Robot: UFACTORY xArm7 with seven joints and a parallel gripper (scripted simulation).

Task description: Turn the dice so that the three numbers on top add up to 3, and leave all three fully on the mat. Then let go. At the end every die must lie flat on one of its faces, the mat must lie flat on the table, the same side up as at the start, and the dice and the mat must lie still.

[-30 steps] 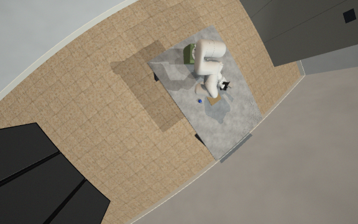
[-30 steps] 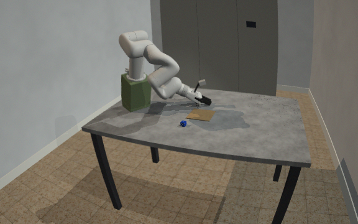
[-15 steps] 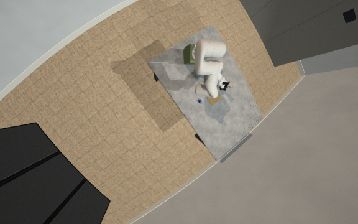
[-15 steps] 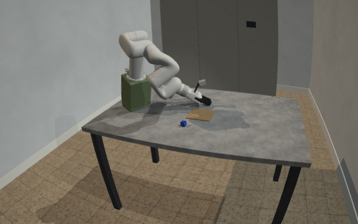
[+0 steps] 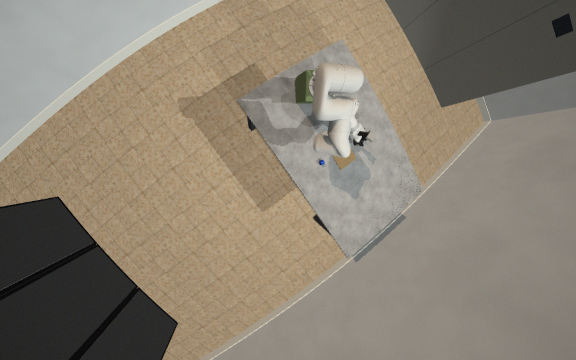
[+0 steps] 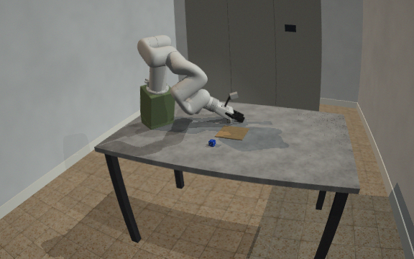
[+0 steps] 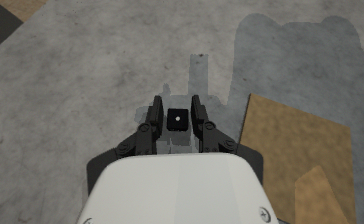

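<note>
Now: the black die 1 cm below my hand. Also, from my hand: tan mat: 16 cm to the right, 2 cm below, 1 cm ahead; white die: 5 cm behind, 3 cm to the right, 1 cm below; blue die: 32 cm to the right, 4 cm behind, 1 cm below.
</note>
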